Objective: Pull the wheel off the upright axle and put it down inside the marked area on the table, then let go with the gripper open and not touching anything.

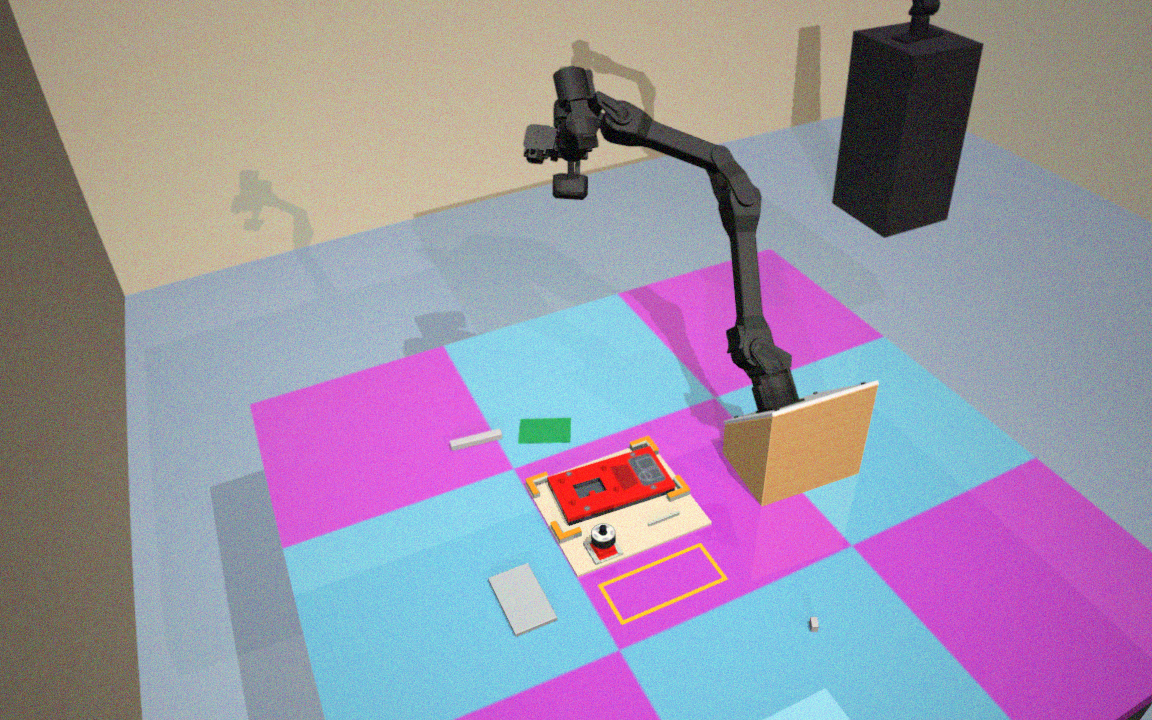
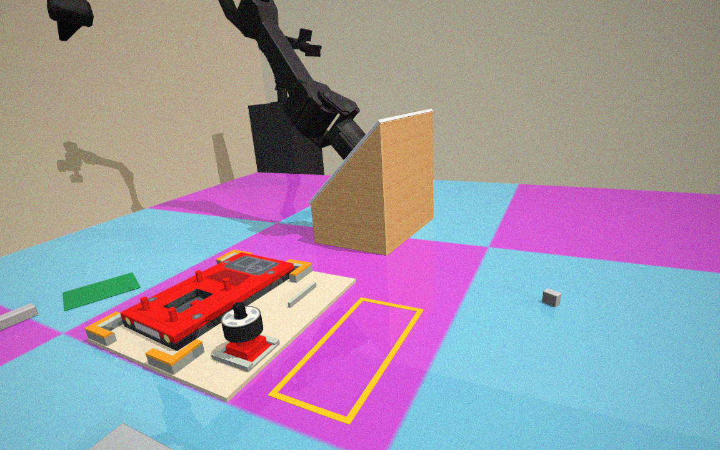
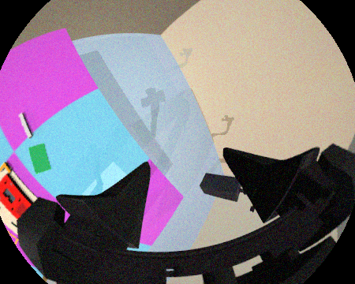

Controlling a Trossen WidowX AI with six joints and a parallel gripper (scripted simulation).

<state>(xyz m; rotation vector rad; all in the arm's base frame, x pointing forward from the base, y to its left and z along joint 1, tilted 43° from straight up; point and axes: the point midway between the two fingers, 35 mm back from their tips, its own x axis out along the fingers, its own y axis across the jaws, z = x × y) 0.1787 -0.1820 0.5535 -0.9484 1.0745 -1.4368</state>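
Right now the wheel is 20 cm ahead of my gripper tip, 57 cm to the left of it and 38 cm below it.
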